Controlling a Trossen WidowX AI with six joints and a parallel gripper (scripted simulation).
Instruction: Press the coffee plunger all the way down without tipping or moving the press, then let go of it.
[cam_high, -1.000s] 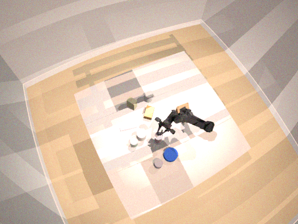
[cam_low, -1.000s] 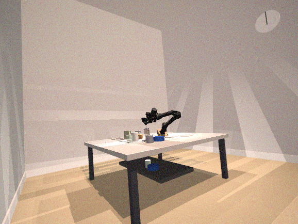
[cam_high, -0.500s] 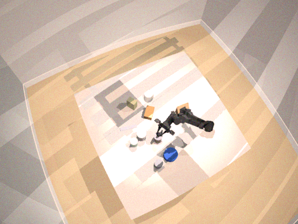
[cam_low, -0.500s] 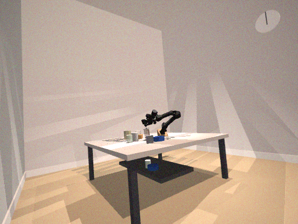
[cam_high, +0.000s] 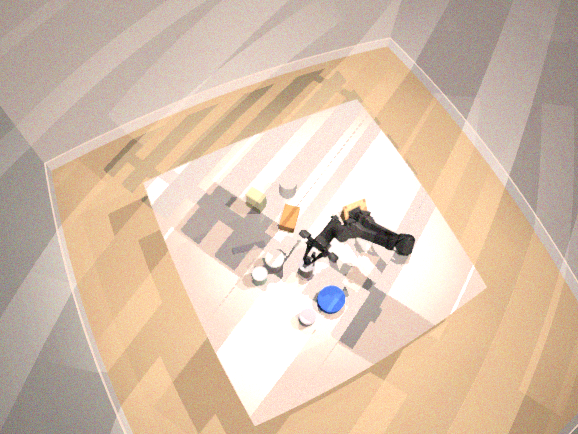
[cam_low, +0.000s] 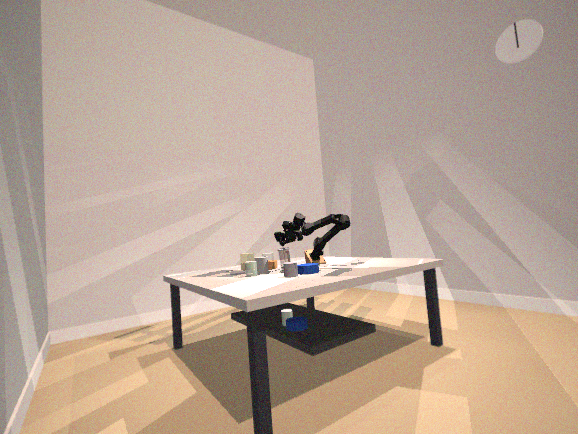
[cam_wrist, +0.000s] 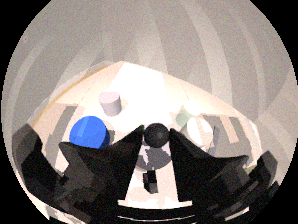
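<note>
Right now my gripper tip is 8 cm above the coffee press, 3 cm past it and 1 cm to the left of it. Round my gripper tip: pale flat strip (22 cm to the right, 16 cm below, 15 cm ahead); then orange box (26 cm to the right, 14 cm below, 7 cm behind).
</note>
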